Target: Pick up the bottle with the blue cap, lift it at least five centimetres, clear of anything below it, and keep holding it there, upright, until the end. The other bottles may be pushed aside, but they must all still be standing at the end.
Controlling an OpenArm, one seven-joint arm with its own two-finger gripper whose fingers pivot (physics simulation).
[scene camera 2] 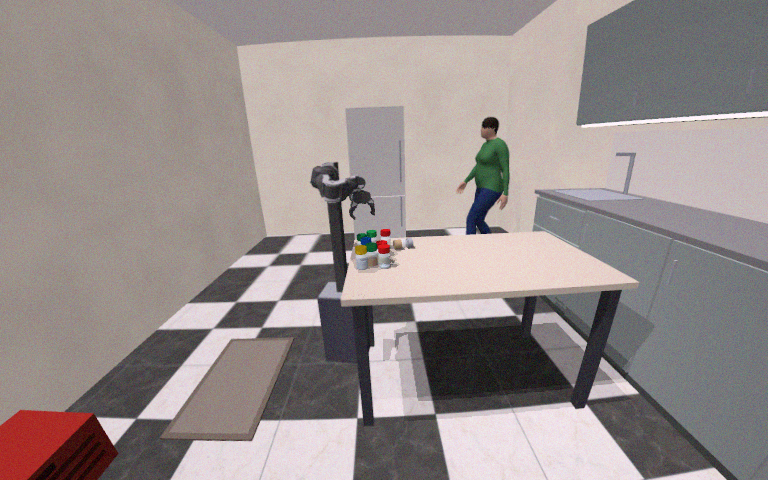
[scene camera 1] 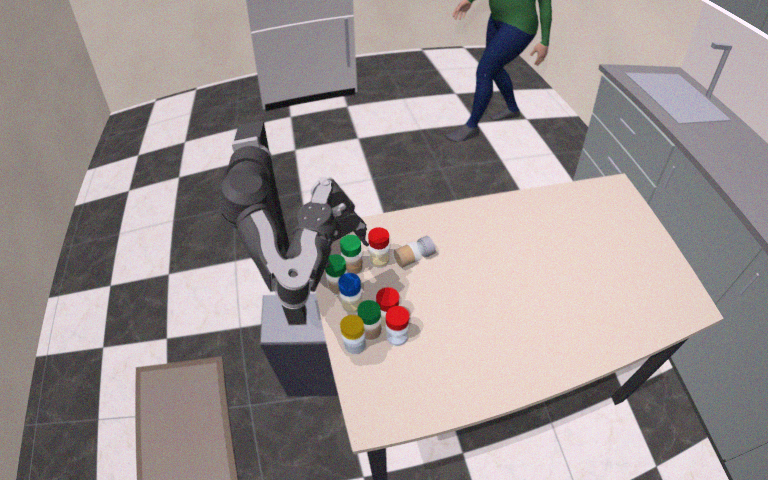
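The bottle with the blue cap (scene camera 1: pixel 349 285) (scene camera 2: pixel 365 241) stands upright on the table among the other bottles, its lower part partly hidden in scene camera 2. My gripper (scene camera 1: pixel 353 233) (scene camera 2: pixel 363 215) is open and empty, above the table's back left part and higher than the bottle caps. Behind the blue-capped bottle stand a green-capped bottle (scene camera 1: pixel 350 249), a darker green-capped one (scene camera 1: pixel 335 266) and a red-capped one (scene camera 1: pixel 378 240) (scene camera 2: pixel 385 233). In front stand a yellow-capped bottle (scene camera 1: pixel 352 328) (scene camera 2: pixel 361 250), a green-capped one (scene camera 1: pixel 369 313) and two red-capped ones (scene camera 1: pixel 387 298) (scene camera 1: pixel 397 319).
A grey-capped bottle (scene camera 1: pixel 406 254) (scene camera 2: pixel 398 243) lies on its side to the right of the back red-capped bottle. The table (scene camera 1: pixel 538 283) (scene camera 2: pixel 498 266) extends to the right. A person (scene camera 1: pixel 501 62) (scene camera 2: pixel 491 164) stands beyond it. A counter (scene camera 1: pixel 730 147) is at the right.
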